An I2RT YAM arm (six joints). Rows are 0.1 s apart.
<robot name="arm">
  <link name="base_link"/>
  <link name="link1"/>
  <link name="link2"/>
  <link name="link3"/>
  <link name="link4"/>
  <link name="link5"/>
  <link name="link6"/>
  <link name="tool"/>
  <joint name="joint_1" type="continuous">
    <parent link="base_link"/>
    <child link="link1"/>
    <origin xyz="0 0 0.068" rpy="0 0 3.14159"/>
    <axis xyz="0 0 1"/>
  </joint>
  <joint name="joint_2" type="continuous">
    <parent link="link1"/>
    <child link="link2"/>
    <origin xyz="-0.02 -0.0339 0.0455" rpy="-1.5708 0 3.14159"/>
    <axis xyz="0 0 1"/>
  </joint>
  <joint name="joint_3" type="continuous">
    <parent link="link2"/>
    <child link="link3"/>
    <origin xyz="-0.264 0 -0.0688" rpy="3.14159 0 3.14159"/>
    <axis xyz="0 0 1"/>
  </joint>
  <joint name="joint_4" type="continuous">
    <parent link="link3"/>
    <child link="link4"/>
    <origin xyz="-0.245 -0.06 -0.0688" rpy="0 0 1.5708"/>
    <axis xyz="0 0 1"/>
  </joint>
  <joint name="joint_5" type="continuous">
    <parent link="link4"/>
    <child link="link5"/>
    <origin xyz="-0.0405 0.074 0.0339" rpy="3.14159 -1.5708 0"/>
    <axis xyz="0 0 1"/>
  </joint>
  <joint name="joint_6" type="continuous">
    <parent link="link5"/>
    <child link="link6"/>
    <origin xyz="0 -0.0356 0.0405" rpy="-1.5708 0 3.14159"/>
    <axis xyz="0 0 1"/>
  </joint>
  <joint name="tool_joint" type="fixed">
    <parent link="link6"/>
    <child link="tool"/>
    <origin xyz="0 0 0" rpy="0 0 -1.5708"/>
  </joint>
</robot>
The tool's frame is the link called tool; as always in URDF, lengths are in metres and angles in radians. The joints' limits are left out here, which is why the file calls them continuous.
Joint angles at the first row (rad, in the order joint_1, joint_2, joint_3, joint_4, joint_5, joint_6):
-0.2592, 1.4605, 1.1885, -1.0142, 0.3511, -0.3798
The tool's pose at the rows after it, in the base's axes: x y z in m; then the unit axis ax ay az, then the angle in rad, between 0 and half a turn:
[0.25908, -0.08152, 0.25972, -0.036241, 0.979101, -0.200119, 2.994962]
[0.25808, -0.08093, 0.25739, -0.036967, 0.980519, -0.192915, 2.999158]
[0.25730, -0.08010, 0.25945, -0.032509, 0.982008, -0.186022, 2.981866]
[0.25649, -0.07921, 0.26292, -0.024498, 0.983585, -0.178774, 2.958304]
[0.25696, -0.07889, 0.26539, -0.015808, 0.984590, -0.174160, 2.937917]
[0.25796, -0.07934, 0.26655, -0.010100, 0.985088, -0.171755, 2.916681]
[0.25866, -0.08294, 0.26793, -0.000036, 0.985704, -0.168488, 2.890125]
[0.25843, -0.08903, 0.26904, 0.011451, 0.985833, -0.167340, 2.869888]
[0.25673, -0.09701, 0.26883, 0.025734, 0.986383, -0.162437, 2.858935]
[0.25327, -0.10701, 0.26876, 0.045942, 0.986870, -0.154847, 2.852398]
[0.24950, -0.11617, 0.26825, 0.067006, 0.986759, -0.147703, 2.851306]
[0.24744, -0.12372, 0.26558, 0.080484, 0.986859, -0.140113, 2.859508]
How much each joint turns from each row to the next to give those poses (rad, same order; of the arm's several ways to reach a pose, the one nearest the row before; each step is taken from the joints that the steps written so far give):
-0.0023, -0.0008, -0.0183, 0.0027, -0.0141, -0.0018
-0.0004, -0.0003, -0.0080, -0.0015, -0.0126, 0.0014
0.0000, -0.0085, 0.0003, 0.0015, -0.0175, 0.0100
0.0000, -0.0107, 0.0035, 0.0011, -0.0191, 0.0168
0.0000, -0.0045, 0.0046, 0.0050, -0.0126, 0.0175
-0.0019, -0.0031, 0.0000, 0.0149, -0.0099, 0.0088
-0.0141, -0.0030, 0.0000, 0.0214, -0.0156, 0.0057
-0.0233, -0.0019, -0.0001, 0.0194, -0.0126, -0.0004
-0.0320, 0.0000, -0.0019, 0.0126, -0.0191, -0.0007
-0.0416, 0.0000, -0.0003, 0.0050, -0.0240, 0.0034
-0.0385, 0.0015, 0.0000, 0.0000, -0.0199, 0.0080
-0.0302, 0.0099, 0.0000, -0.0012, -0.0167, 0.0011

